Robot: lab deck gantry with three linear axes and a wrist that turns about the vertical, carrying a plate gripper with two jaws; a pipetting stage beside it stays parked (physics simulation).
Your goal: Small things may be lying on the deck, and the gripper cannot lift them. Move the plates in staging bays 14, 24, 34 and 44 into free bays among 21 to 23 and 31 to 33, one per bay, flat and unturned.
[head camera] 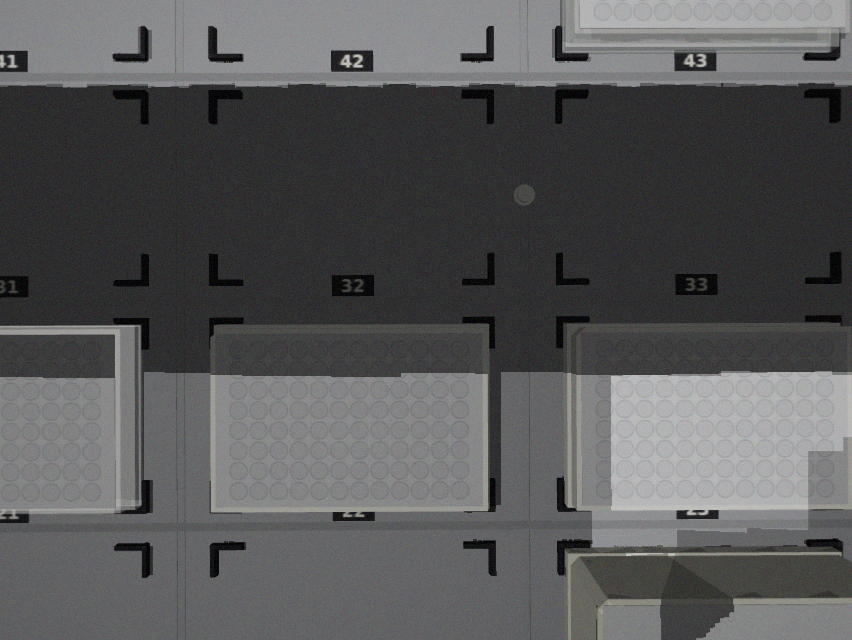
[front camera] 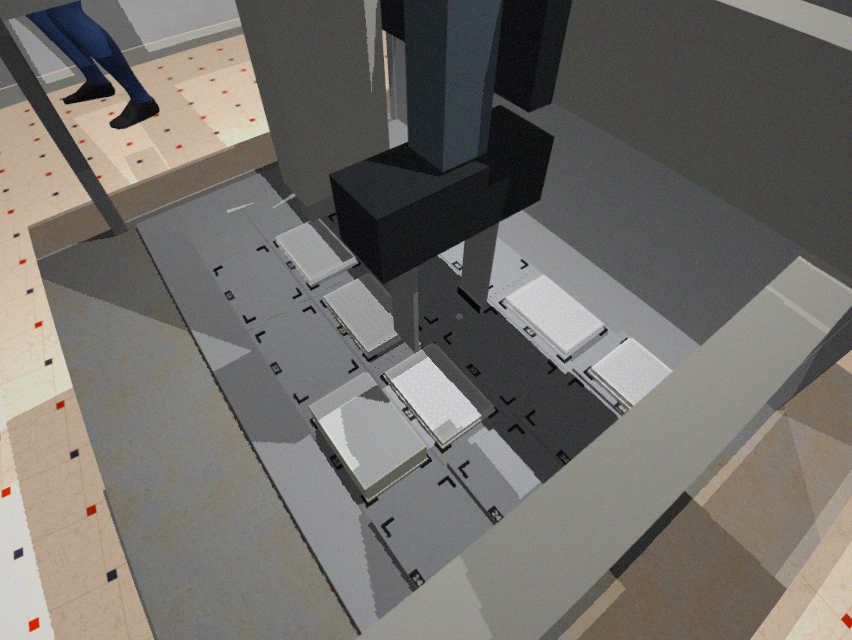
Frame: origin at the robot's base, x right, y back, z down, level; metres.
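Seen in the pictures: gripper, between the fingertips: [front camera: 440, 319]; robot's base, origin of its link: [front camera: 216, 270].
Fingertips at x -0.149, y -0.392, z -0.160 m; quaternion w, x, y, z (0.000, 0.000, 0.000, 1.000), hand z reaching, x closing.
Offsets run from my fingertips to a thing's top centre. "pt": to the spot under its first point.
White plates lie flat in bay 21, bay 22 and bay 23: the bay 21 plate @[dy +0.328, dx +0.000, dz +0.146 m] [front camera: 315, 251] [head camera: 55, 427], the bay 22 plate @[dy +0.164, dx +0.000, dz +0.146 m] [front camera: 359, 313] [head camera: 351, 427] and the bay 23 plate @[dy +0.000, dx +0.000, dz +0.146 m] [front camera: 437, 394] [head camera: 716, 427]. Another white plate @[dy -0.164, dx -0.214, dz +0.132 m] [front camera: 628, 372] lies in bay 44, partly hidden by the front rail. Bay 32 @[pt dy +0.165, dx -0.112, dz +0.160 m] [head camera: 351, 179] and bay 33 @[pt dy +0.000, dx -0.112, dz +0.160 m] [head camera: 695, 179] hold no plate; part of bay 31 shows bare. Bays 14, 24 and 34 show no plate in the front view. My gripper [front camera: 446, 325] is open and empty, its jaws wide apart above the deck's middle. It does not show in the head view.
A white plate @[dy +0.000, dx -0.214, dz +0.146 m] [front camera: 554, 313] [head camera: 709, 15] lies in bay 43. A tall grey box @[dy +0.000, dx +0.106, dz +0.118 m] [front camera: 371, 437] [head camera: 716, 582] stands in bay 13. A small round disc @[dy +0.082, dx -0.104, dz +0.156 m] [front camera: 459, 316] [head camera: 524, 194] lies between bays 32 and 33. Two thin pale pieces lie at the deck's far left.
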